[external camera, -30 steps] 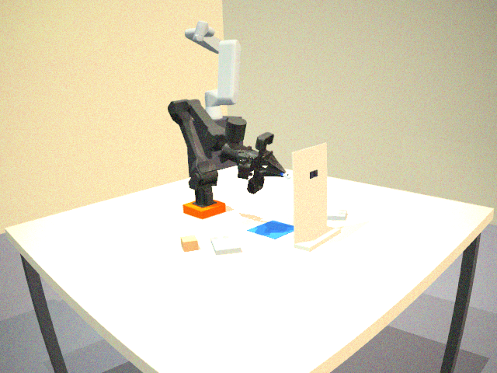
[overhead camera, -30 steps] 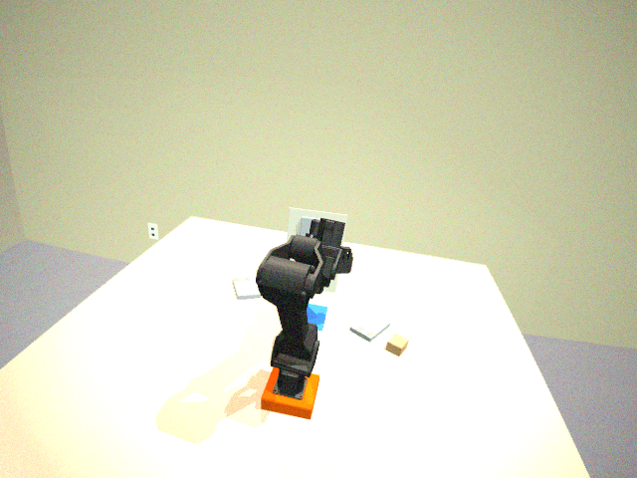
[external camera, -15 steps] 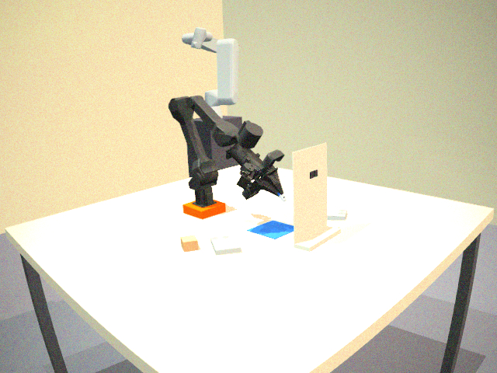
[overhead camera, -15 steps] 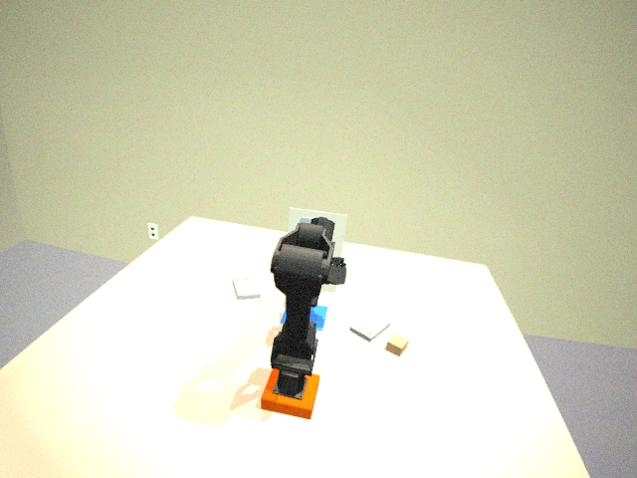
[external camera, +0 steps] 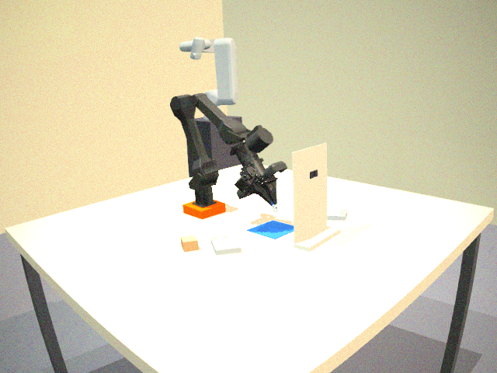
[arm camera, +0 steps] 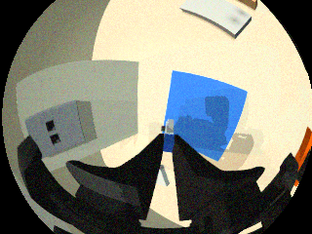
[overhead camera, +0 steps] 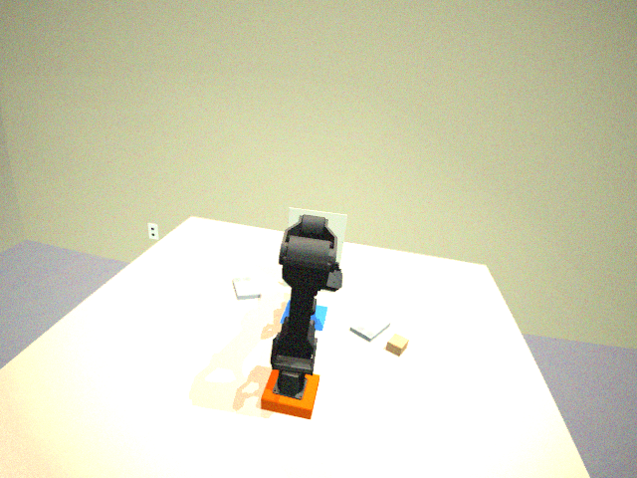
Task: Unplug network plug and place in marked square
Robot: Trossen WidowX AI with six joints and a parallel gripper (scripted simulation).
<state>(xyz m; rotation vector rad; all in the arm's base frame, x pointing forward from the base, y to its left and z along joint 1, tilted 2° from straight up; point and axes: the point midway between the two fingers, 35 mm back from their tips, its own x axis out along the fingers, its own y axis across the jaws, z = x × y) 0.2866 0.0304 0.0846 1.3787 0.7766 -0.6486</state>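
Now: the blue marked square 8 cm below my gripper tip. Round my gripper tip: network plug (right at my gripper tip); upright panel (14 cm ahead, 4 cm above, 2 cm to the left).
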